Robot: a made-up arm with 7 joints. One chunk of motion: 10 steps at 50 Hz.
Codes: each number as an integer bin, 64 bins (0 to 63) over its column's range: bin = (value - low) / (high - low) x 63, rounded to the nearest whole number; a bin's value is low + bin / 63 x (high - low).
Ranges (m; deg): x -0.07..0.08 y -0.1..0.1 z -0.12..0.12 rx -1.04..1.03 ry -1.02..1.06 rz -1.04..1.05
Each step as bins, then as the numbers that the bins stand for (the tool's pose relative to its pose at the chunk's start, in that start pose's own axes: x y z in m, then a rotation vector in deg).
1 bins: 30 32 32 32 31 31
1 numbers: 0.0014 0.0016 0.0019 0.01 0.00 -0.01
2 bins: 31 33 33 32 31 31
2 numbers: 0.0038 0.0048 0.0057 0.01 0.00 -0.01
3 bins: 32 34 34 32 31 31
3 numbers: 0.0062 0.0079 0.0095 0.01 0.00 -0.01
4 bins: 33 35 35 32 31 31
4 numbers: 0.0086 0.0111 0.0133 0.01 0.00 -0.01
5 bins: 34 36 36 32 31 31
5 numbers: 0.0110 0.0143 0.0171 0.01 0.00 -0.01
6 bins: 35 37 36 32 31 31
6 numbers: 0.0133 0.0175 0.0171 0.01 0.00 -0.01
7 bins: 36 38 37 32 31 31
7 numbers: 0.0157 0.0206 0.0210 0.01 0.00 -0.01
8 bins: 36 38 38 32 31 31
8 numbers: 0.0157 0.0206 0.0248 0.01 0.00 -0.01
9 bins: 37 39 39 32 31 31
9 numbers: 0.0181 0.0238 0.0286 0.01 0.00 -0.01
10 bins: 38 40 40 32 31 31
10 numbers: 0.0205 0.0270 0.0324 0.01 0.00 -0.01
